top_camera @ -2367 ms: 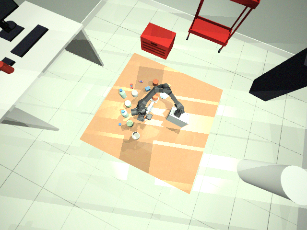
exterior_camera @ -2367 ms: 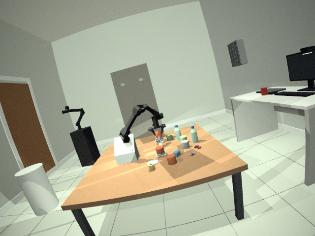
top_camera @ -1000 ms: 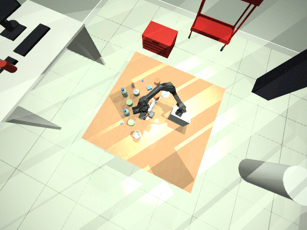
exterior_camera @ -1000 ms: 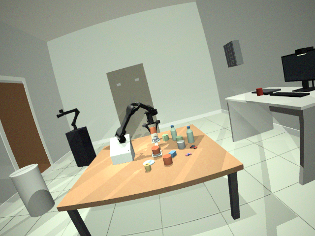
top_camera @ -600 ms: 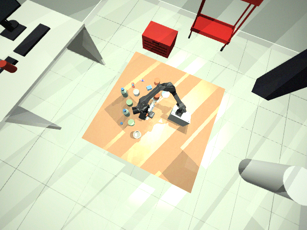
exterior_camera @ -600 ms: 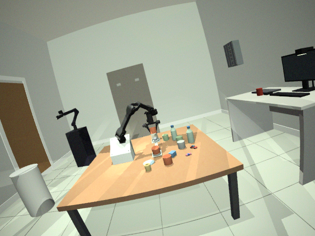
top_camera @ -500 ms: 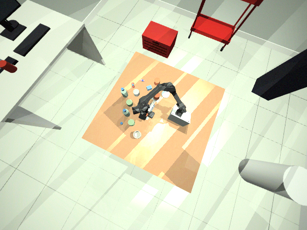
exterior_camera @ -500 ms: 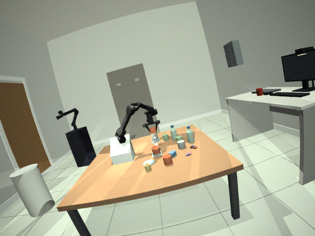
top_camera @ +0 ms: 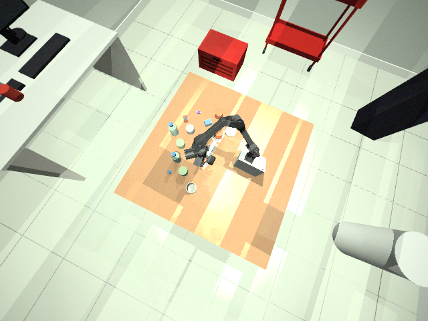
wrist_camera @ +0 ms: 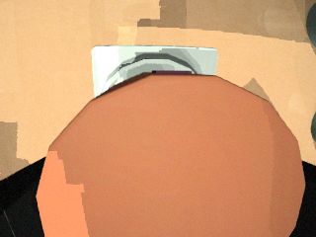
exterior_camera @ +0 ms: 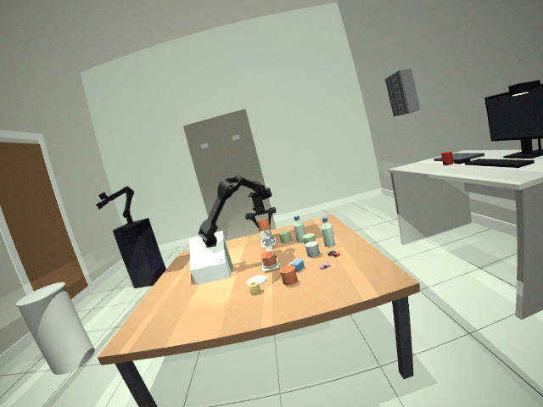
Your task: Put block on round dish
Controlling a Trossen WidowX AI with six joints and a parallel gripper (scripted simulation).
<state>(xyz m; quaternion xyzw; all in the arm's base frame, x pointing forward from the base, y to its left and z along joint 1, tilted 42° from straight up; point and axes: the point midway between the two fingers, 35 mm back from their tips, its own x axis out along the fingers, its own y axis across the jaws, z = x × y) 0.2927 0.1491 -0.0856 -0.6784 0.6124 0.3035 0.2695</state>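
My gripper tip is now 10 mm to the left of the grey block and 80 mm above it. Round my gripper tip: grey cylinder 250 mm ahead, 170 mm to the right, 130 mm below; then blue block 170 mm ahead, 340 mm to the right, 150 mm below; then balance beam 10 mm ahead, 140 mm to the right, 130 mm below.
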